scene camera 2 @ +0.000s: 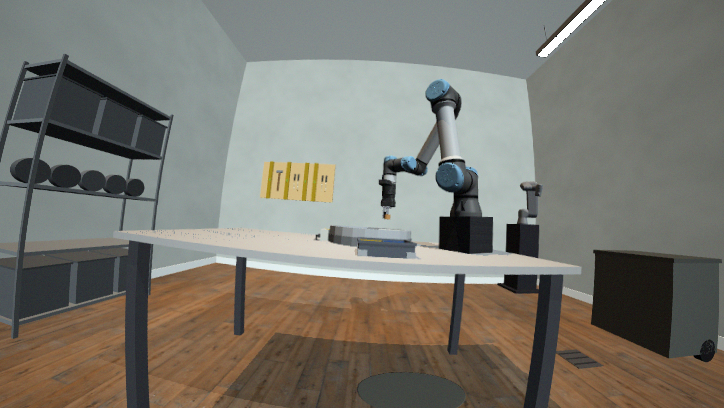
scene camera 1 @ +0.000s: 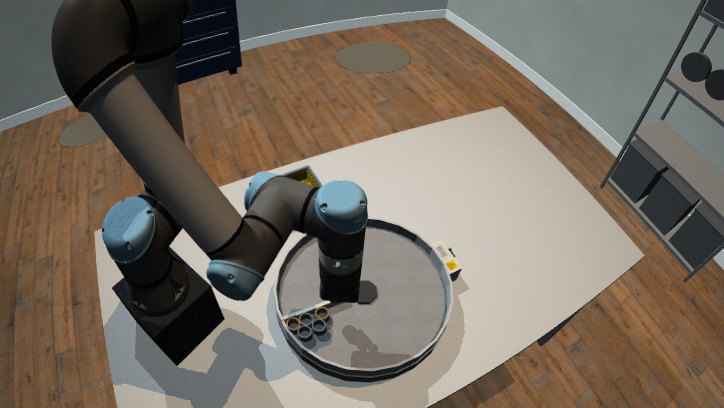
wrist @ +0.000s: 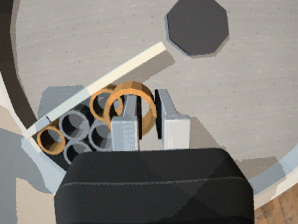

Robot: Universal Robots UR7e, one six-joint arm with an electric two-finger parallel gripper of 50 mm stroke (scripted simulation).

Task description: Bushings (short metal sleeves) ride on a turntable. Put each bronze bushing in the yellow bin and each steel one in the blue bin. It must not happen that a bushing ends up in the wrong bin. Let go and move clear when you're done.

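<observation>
My gripper (scene camera 1: pixel 340 296). Wrist view too, gripper (wrist: pixel 148 104). Low tray (scene camera 2: pixel 373 247). Round grey turntable (scene camera 1: pixel 402 300). Again the turntable (wrist: pixel 225 71). Bronze bushing (wrist: pixel 131 87).
</observation>
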